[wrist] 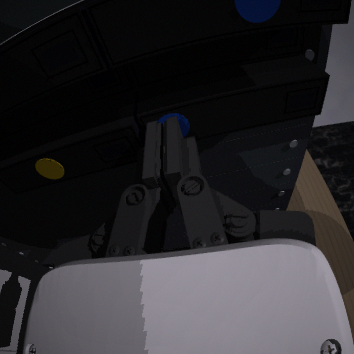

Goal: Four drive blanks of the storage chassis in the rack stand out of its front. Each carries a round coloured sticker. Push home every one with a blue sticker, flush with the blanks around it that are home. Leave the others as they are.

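My gripper (pixel 168 137) is shut and empty. Its tips are in front of the lower right drive blank (pixel 240 109) and overlap its round blue sticker (pixel 185 125), which is partly hidden behind them; whether they touch it I cannot tell. That blank shows a ledge along its top and stands out. A second blue sticker (pixel 257 7), cut by the top edge, is on a higher blank (pixel 180 32) at the upper right. A yellow sticker (pixel 50 168) is on the lower left blank (pixel 24 173), left of the fingers. The fronts are very dark, so exact depths cannot be told.
The chassis side panel (pixel 260 162) with a row of screws lies below and right of the blanks. A wooden surface (pixel 320 200) and a dark marbled surface (pixel 335 155) show at the right. A dark bottle-like silhouette (pixel 10 305) shows at the lower left.
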